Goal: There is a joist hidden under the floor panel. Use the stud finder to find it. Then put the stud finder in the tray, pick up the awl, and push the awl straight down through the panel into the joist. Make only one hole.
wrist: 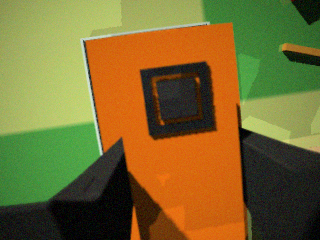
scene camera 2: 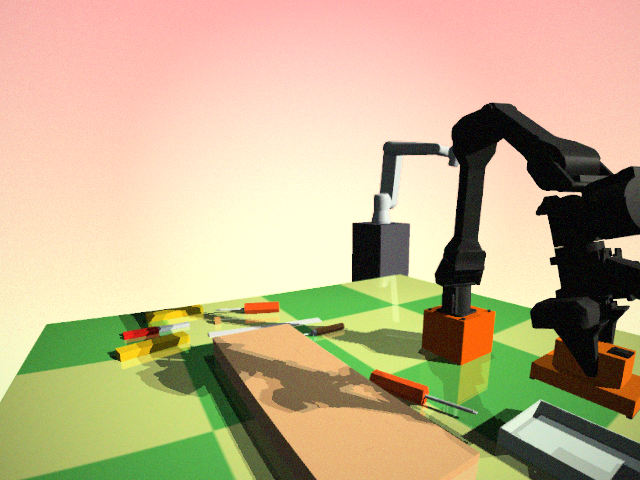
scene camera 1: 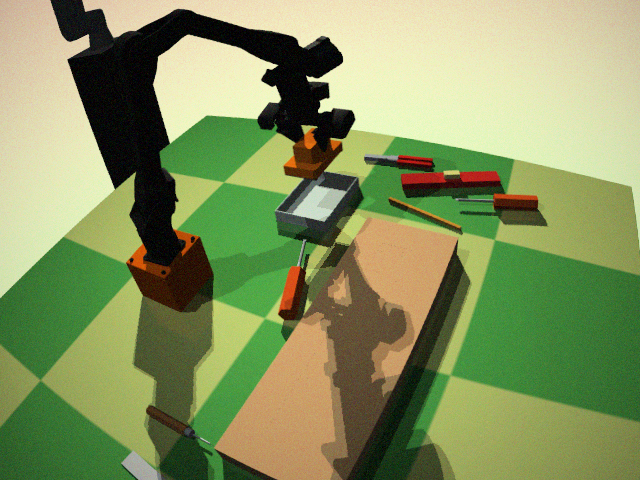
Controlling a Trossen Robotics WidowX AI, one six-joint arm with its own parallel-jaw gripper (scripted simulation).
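Both the wrist view and scene camera 1 show my gripper, and it is there in scene camera 2 [598, 371] as well. On my gripper, [wrist: 101, 195] and [scene camera 1: 301, 125] are the same spot.
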